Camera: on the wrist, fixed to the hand. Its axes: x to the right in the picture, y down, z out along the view.
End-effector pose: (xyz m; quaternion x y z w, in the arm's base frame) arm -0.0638 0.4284 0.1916 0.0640 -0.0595 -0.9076 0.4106
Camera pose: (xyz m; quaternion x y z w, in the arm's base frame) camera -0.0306 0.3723 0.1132 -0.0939 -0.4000 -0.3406 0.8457
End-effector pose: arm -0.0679 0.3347 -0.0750 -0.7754 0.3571 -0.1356 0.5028
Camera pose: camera -0.1188 0.2466 -0.0823 -0.1917 0.6067 0.3218 0.7011
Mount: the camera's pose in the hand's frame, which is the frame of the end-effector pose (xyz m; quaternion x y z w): 0.0258 0.0487 -0.0858 0.2501 -0.2209 0.6589 0.6742
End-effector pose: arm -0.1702 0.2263 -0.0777 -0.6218 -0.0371 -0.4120 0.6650
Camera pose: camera -0.1640 0.1343 -0.1212 -0.3684 0.1347 0.3070 0.8671
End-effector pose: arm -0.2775 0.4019 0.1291 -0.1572 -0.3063 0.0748 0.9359
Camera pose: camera -0.2078 0.4324 0.0613 -0.0572 -0.2910 0.7784 0.5533
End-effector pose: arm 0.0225 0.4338 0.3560 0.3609 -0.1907 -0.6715 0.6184
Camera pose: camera 0.1187 0.4172 0.3266 0.1240 -0.6709 -0.0773 0.7270
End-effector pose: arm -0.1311 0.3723 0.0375 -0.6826 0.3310 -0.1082 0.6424
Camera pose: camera -0.1760 0.2901 -0.0029 -0.1054 0.5040 0.4183 0.7483
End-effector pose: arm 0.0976 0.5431 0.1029 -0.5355 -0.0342 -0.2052 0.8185
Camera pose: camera 0.1253 0.4756 0.0316 -0.2242 0.0977 0.5278 0.8134
